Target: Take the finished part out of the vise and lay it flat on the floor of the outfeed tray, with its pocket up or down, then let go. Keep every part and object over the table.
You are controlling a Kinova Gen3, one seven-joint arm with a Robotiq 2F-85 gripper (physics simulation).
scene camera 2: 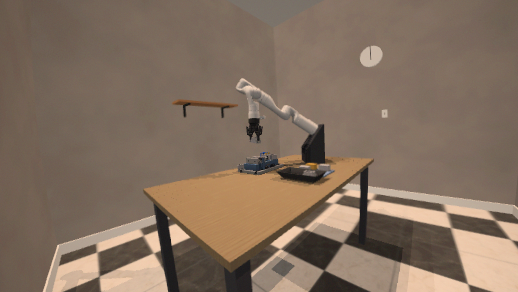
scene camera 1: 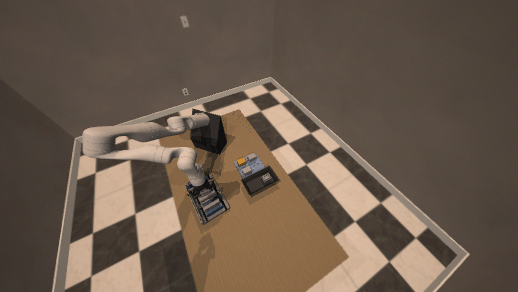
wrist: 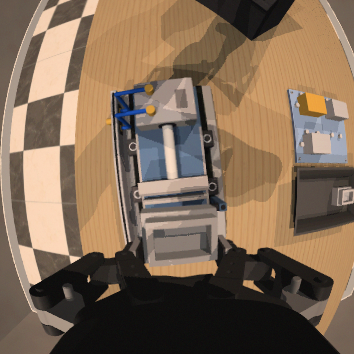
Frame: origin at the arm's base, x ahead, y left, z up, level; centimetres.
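Seen in the pictures: gripper, between the fingertips: (scene camera 2: 254,141) (scene camera 1: 205,193) (wrist: 179,246); arm's base, origin of its link: (scene camera 2: 314,130) (scene camera 1: 204,119).
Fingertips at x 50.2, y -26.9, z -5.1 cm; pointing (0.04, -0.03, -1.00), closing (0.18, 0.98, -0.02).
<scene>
Pixels of each thing's middle, then the offset from my fingertips to it.
- finished part, middle of its body: (wrist: 179,235) (scene camera 2: 255,140) dx -1.3, dy +0.3, dz +0.9 cm
- vise, middle of its body: (wrist: 168,164) (scene camera 1: 205,194) (scene camera 2: 261,162) dx -7.7, dy -0.2, dz -15.7 cm
- small grey part, middle of its body: (wrist: 343,195) (scene camera 1: 266,177) dx +7.1, dy +40.1, dz -17.7 cm
- blue plate, middle of its body: (wrist: 321,127) (scene camera 1: 249,165) dx -10.1, dy +37.7, dz -20.3 cm
- orange block, middle of its body: (wrist: 311,104) (scene camera 1: 241,162) dx -15.3, dy +34.1, dz -18.1 cm
The finished part (wrist: 180,218) (scene camera 2: 255,141), a grey block with a rectangular pocket facing up, is held level between my fingertips. My gripper (wrist: 179,246) (scene camera 2: 255,140) is shut on it, well above the vise in the scene camera 2 view. The vise (wrist: 172,186) (scene camera 2: 261,164) (scene camera 1: 215,210), blue and grey with a white screw, stands on the table below; the part hides some of its near end in the wrist view. The black outfeed tray (wrist: 310,227) (scene camera 2: 290,176) (scene camera 1: 252,191) lies to the vise's right in the wrist view, with a small grey part (wrist: 343,196) (scene camera 1: 266,177) in it.
A blue plate (wrist: 320,125) (scene camera 1: 242,171) with an orange block (wrist: 312,104) (scene camera 1: 242,161) and pale blocks sits beside the tray. Blue hoses with orange ends (wrist: 135,113) rise at the vise's far left. The arm's black base stand (scene camera 1: 212,134) (scene camera 2: 315,145) stands on the table behind.
</scene>
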